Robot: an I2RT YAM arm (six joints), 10 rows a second.
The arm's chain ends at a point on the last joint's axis. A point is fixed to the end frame.
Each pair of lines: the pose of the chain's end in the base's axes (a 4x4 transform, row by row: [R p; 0 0 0 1], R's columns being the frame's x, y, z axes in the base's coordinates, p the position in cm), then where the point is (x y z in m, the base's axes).
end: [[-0.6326 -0.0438 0.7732 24.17], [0.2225 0.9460 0.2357 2.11], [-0.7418 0.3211 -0.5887 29.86], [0 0 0 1]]
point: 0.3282 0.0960 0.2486
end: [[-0.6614 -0.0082 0.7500 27.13], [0.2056 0.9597 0.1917 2.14], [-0.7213 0.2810 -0.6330 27.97], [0 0 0 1]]
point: 0.3570 0.0920 0.2226
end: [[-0.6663 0.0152 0.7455 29.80], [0.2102 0.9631 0.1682 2.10], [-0.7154 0.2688 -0.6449 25.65], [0 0 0 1]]
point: 0.3844 0.0891 0.1974
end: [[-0.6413 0.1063 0.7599 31.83], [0.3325 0.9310 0.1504 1.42], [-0.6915 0.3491 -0.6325 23.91], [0 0 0 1]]
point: 0.4110 0.0785 0.1855
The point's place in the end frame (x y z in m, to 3 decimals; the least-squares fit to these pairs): -0.001 0.051 0.114
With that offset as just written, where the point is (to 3 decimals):
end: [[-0.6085 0.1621 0.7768 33.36], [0.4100 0.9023 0.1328 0.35], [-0.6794 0.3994 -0.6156 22.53], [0 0 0 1]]
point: 0.431 0.064 0.176
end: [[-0.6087 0.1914 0.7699 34.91], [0.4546 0.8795 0.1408 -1.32], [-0.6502 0.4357 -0.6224 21.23], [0 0 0 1]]
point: 0.447 0.047 0.164
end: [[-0.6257 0.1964 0.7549 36.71], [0.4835 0.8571 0.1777 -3.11], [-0.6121 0.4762 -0.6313 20.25], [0 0 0 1]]
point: 0.464 0.032 0.155
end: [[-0.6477 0.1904 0.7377 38.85], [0.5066 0.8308 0.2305 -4.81], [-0.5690 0.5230 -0.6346 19.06], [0 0 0 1]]
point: 0.483 0.020 0.145
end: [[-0.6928 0.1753 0.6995 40.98], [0.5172 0.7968 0.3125 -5.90], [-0.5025 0.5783 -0.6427 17.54], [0 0 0 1]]
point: 0.499 0.017 0.132
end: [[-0.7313 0.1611 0.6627 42.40], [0.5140 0.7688 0.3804 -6.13], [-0.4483 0.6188 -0.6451 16.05], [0 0 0 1]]
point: 0.508 0.021 0.119
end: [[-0.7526 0.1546 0.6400 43.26], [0.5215 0.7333 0.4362 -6.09], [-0.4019 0.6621 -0.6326 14.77], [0 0 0 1]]
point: 0.514 0.026 0.110
